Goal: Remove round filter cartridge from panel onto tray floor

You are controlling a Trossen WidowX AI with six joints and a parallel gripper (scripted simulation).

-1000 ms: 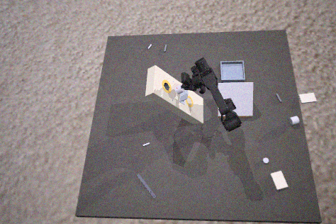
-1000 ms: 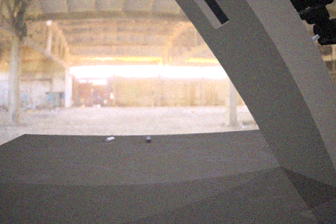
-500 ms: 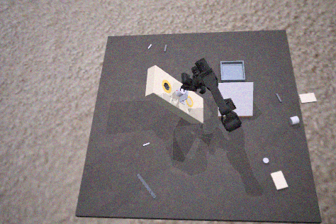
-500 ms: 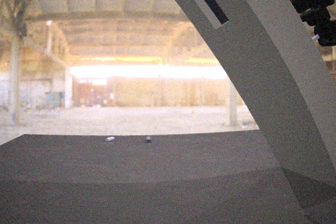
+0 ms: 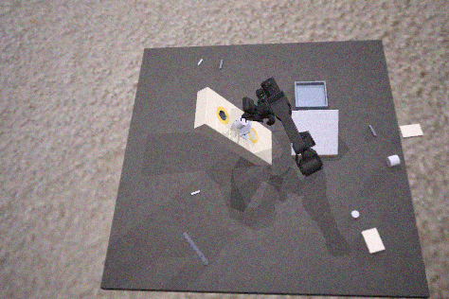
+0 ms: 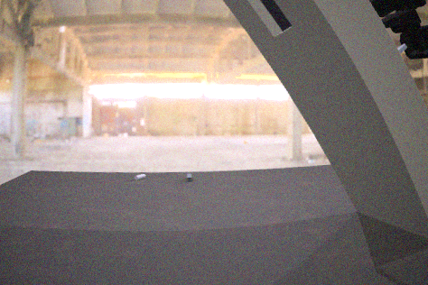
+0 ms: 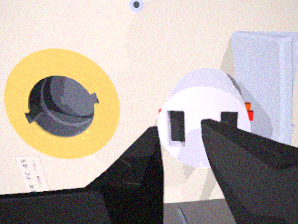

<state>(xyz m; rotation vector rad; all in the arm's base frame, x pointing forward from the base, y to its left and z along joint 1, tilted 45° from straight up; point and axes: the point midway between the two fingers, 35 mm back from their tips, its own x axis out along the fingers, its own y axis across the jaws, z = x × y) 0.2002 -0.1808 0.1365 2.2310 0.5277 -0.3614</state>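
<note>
The round filter cartridge lies 3 cm below my gripper tip and 1 cm ahead of it. From my gripper tip the other things lie so: glass-walled tray (35 cm behind, 25 cm below, 24 cm to the right).
</note>
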